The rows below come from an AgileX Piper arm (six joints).
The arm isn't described. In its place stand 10 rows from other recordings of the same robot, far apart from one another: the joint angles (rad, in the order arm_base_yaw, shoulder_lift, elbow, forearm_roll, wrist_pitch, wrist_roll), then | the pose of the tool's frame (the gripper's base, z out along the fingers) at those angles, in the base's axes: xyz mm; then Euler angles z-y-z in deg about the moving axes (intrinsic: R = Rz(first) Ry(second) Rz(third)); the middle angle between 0 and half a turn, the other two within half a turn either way.
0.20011, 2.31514, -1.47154, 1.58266, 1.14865, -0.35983 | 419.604, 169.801, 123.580, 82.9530, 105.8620, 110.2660
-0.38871, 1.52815, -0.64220, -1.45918, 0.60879, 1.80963 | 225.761, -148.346, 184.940, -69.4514, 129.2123, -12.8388
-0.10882, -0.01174, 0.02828, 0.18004, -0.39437, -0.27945 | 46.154, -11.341, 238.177, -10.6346, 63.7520, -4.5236
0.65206, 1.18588, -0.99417, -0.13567, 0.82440, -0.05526 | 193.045, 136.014, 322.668, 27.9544, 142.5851, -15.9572
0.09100, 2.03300, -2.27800, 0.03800, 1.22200, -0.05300 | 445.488, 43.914, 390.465, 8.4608, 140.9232, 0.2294
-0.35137, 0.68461, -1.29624, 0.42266, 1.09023, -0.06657 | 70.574, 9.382, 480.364, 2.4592, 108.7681, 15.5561
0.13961, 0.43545, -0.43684, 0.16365, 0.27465, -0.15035 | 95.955, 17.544, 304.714, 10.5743, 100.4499, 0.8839
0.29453, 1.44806, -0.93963, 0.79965, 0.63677, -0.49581 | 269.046, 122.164, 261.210, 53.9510, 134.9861, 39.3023
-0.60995, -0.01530, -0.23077, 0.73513, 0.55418, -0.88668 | 44.254, 8.257, 251.843, -14.1906, 95.2031, -11.2789
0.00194, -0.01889, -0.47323, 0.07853, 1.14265, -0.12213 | -8.494, 6.478, 263.567, 4.9449, 122.1174, -2.5520
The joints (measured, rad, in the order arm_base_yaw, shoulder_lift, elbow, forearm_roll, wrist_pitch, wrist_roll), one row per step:
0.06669 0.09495 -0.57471 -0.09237 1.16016 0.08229
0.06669 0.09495 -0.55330 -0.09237 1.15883 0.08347
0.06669 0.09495 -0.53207 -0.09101 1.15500 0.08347
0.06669 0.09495 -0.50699 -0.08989 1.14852 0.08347
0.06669 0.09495 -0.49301 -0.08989 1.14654 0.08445
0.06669 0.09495 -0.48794 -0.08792 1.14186 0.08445
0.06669 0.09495 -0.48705 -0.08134 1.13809 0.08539
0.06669 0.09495 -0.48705 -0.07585 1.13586 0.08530
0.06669 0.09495 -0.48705 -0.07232 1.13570 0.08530
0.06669 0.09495 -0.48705 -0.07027 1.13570 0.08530
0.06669 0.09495 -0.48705 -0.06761 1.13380 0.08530
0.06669 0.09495 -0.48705 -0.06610 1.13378 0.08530
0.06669 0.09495 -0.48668 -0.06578 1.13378 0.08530
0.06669 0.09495 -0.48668 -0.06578 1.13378 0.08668
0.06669 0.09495 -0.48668 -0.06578 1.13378 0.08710
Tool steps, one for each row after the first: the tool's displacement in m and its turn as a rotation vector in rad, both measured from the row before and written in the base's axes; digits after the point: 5 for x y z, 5 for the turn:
0.00220 0.00015 -0.00581 -0.00043 0.02000 -0.00056
0.00219 0.00027 -0.00563 -0.00017 0.01744 0.00100
0.00255 0.00028 -0.00657 -0.00055 0.01863 0.00106
0.00126 0.00009 -0.00381 -0.00011 0.01195 -0.00044
0.00066 0.00022 -0.00111 0.00152 0.00051 0.00128
0.00027 0.00057 -0.00002 0.00661 -0.00250 0.00275
0.00011 0.00047 0.00013 0.00486 -0.00190 0.00274
0.00000 0.00029 -0.00001 0.00313 0.00005 0.00164
-0.00001 0.00017 -0.00001 0.00181 0.00012 0.00095
0.00010 0.00023 0.00012 0.00242 -0.00174 0.00134
0.00000 0.00012 -0.00001 0.00134 0.00007 0.00070
0.00003 0.00003 -0.00011 0.00026 0.00039 0.00015
0.00000 0.00000 0.00000 0.00110 -0.00001 -0.00084
0.00000 0.00000 0.00000 0.00033 0.00000 -0.00026

